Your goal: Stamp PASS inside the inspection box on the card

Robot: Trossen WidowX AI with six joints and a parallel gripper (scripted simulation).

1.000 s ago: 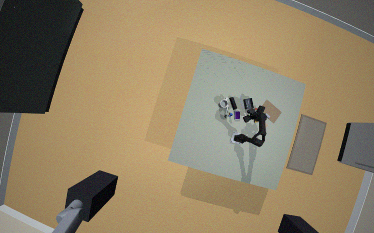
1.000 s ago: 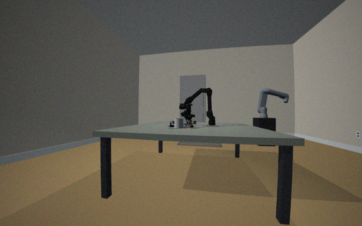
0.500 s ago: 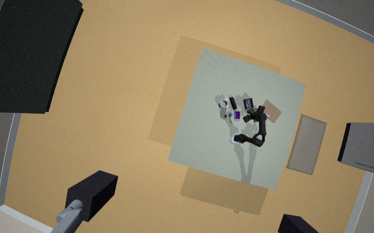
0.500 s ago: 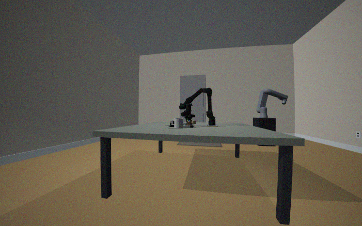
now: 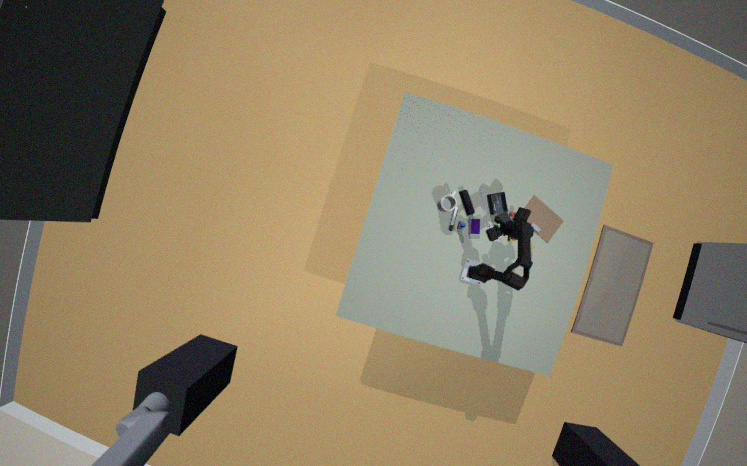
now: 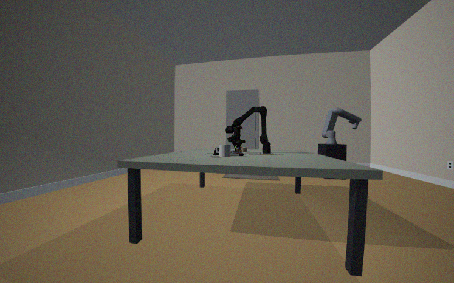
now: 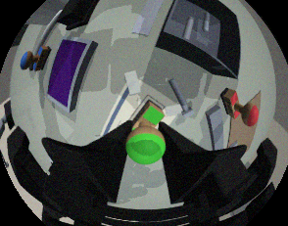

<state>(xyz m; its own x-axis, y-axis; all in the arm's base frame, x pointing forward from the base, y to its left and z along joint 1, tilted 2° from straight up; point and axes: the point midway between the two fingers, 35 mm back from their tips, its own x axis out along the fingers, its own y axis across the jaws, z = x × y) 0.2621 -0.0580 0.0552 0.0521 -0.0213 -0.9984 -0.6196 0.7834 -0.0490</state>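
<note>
Right now the green-knobbed stamp is right at my gripper tip. From my gripper tip the other things lie so: red-knobbed stamp 100 mm ahead, 80 mm to the right; white card 30 mm below, 20 mm behind; purple ink pad 120 mm to the left, 20 mm below, 20 mm behind.
</note>
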